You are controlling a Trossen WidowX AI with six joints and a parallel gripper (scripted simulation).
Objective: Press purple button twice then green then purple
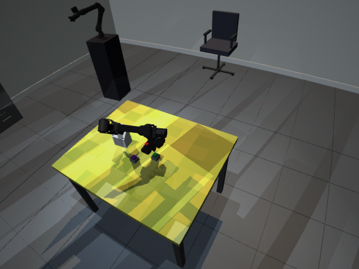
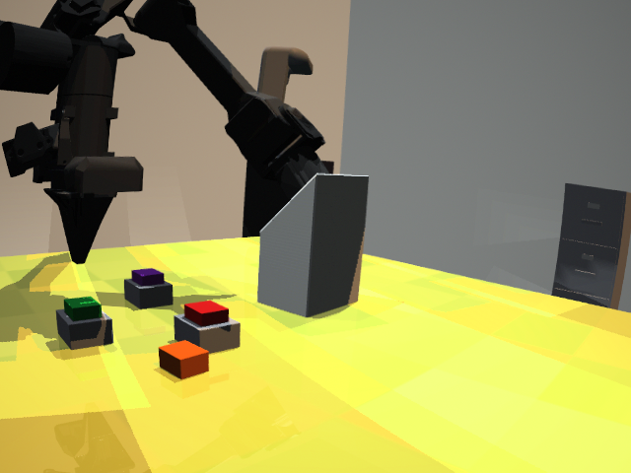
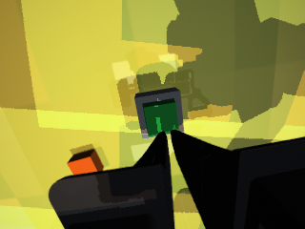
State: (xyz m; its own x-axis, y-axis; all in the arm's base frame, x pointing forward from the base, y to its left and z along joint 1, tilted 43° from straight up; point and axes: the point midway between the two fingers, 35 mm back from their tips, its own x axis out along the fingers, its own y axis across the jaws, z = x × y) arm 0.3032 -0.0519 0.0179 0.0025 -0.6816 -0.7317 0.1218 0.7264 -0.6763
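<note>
Right now the green button is 5 cm below my gripper tip. Round my gripper tip: purple button: 13 cm behind, 7 cm to the right, 5 cm below; orange block: 5 cm behind, 11 cm to the left, 7 cm below; red button: 11 cm behind, 8 cm to the left, 5 cm below.
</note>
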